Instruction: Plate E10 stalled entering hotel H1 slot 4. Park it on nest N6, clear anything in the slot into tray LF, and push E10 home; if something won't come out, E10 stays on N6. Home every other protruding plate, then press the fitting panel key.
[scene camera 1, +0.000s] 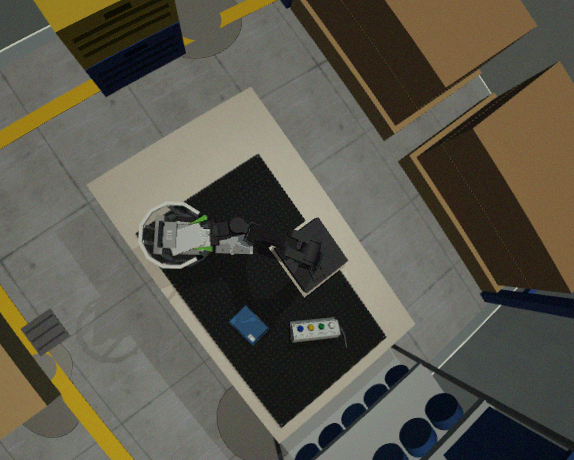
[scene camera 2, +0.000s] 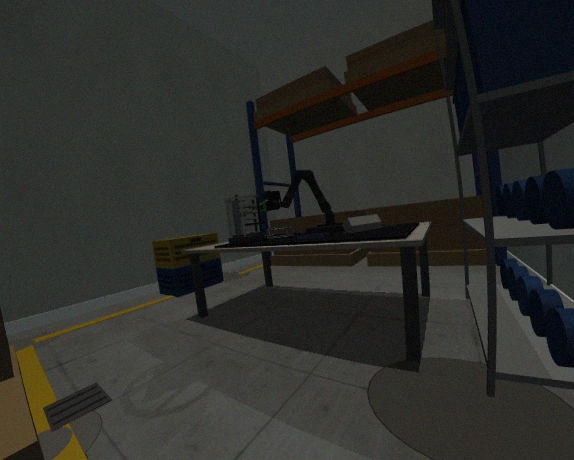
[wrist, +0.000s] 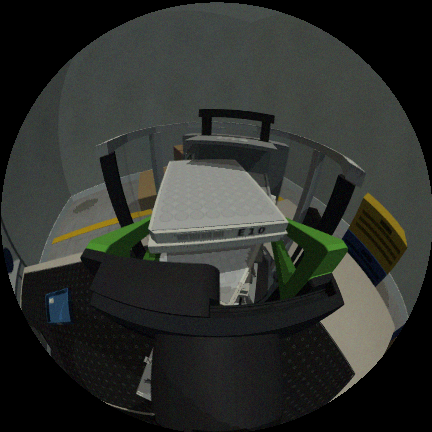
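Where they show: gripper, fingertip midpoint: (scene camera 1: 190, 236) (scene camera 2: 251, 208) (wrist: 216, 217); arm's base at its link origin: (scene camera 2: 330, 225).
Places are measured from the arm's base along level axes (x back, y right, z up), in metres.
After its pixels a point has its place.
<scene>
Plate E10 (wrist: 213, 197) @[x -0.400, y 0.330, z 0.205 m] (scene camera 1: 189, 237) @[x -0.417, y 0.334, z 0.205 m] is a white well plate with its label on the front edge. It sticks out of the plate hotel (scene camera 1: 177, 203) @[x -0.393, y 0.457, z 0.252 m] (wrist: 346, 165) @[x -0.353, y 0.395, z 0.249 m] (scene camera 2: 241, 214) @[x -0.546, y 0.284, z 0.141 m] towards my gripper. My gripper (wrist: 218, 213) @[x -0.413, y 0.337, z 0.176 m] (scene camera 1: 203, 234) (scene camera 2: 262, 203) is open, with one green finger on each side of the plate's front end, and holds nothing. Another plate (wrist: 235, 268) @[x -0.370, y 0.340, z 0.158 m] shows in the hotel below E10. The inside of the slot behind E10 is hidden.
A blue box (scene camera 1: 249, 324) @[x -0.392, y -0.122, z -0.035 m] (wrist: 58, 305) @[x -0.404, y -0.122, z -0.035 m] lies on the black mat (scene camera 1: 249, 192) @[x -0.099, y 0.419, z -0.038 m]. A grey key panel (scene camera 1: 314, 329) @[x -0.149, y -0.273, z 0.034 m] with blue, yellow, green and white keys lies to its right. The arm's base (scene camera 1: 305, 250) stands on a dark square block. Shelving with boxes stands beyond the table.
</scene>
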